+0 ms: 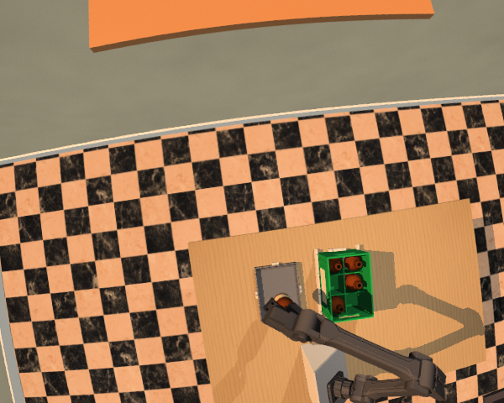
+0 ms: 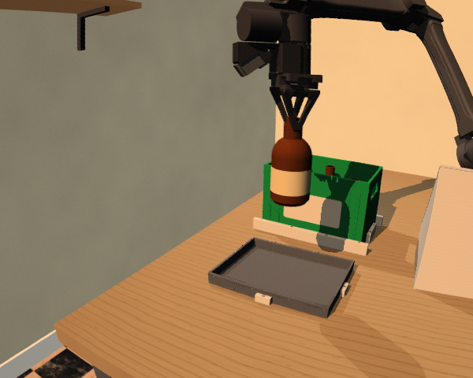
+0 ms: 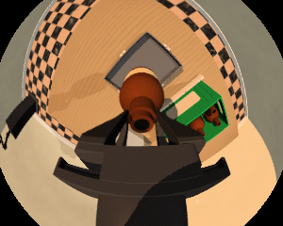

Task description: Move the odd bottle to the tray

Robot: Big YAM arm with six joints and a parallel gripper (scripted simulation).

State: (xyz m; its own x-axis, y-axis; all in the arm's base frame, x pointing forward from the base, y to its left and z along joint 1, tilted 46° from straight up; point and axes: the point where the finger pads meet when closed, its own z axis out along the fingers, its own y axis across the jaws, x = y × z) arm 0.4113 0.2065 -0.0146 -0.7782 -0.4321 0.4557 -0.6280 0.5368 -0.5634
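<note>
Right now the dark grey tray is 300 mm below my hand. Also, from my hand: green crate: 10 mm behind, 290 mm to the right, 230 mm below.
</note>
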